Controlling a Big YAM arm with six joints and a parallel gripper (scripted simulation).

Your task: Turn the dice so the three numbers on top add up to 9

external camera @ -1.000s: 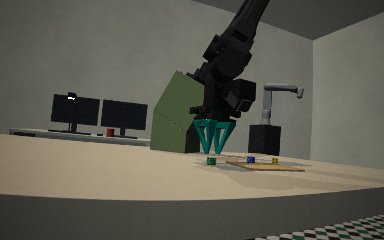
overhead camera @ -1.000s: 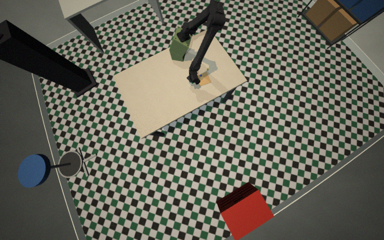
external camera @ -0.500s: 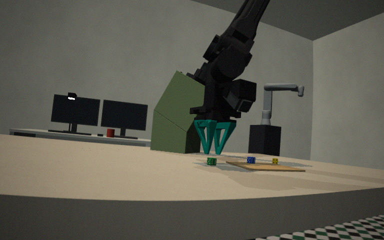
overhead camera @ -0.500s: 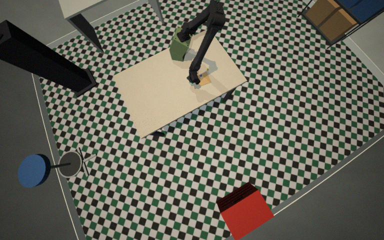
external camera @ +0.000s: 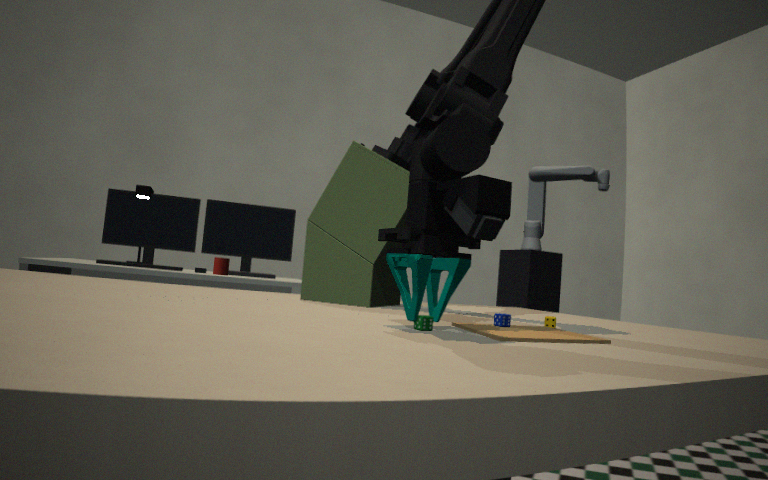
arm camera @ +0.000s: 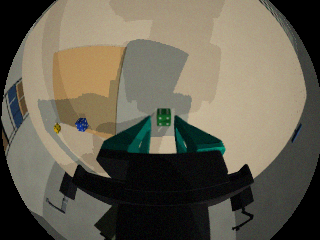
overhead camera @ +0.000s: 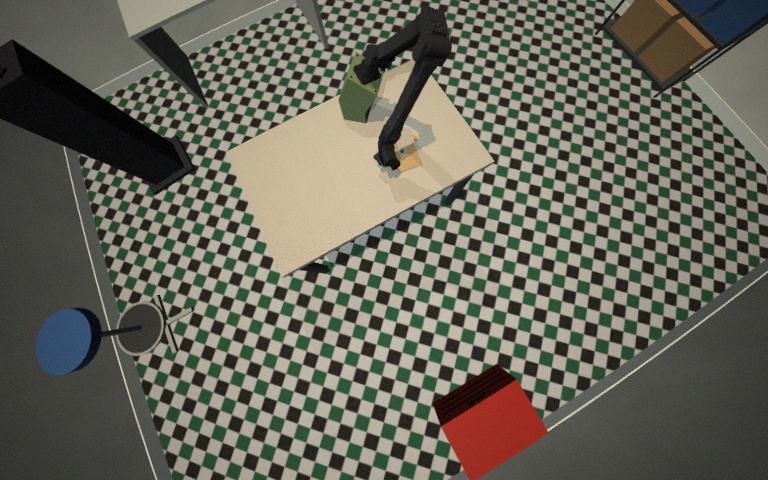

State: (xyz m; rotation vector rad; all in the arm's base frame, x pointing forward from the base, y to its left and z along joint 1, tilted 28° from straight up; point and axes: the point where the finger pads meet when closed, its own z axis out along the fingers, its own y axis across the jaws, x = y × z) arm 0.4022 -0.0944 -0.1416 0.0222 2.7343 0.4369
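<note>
The green die lies 1 cm below my hand. Also, from my hand: blue die: 1 cm behind, 13 cm to the left, 1 cm below; yellow die: 3 cm behind, 24 cm to the left, 1 cm below; mat: 3 cm ahead, 13 cm to the left, 2 cm below.
</note>
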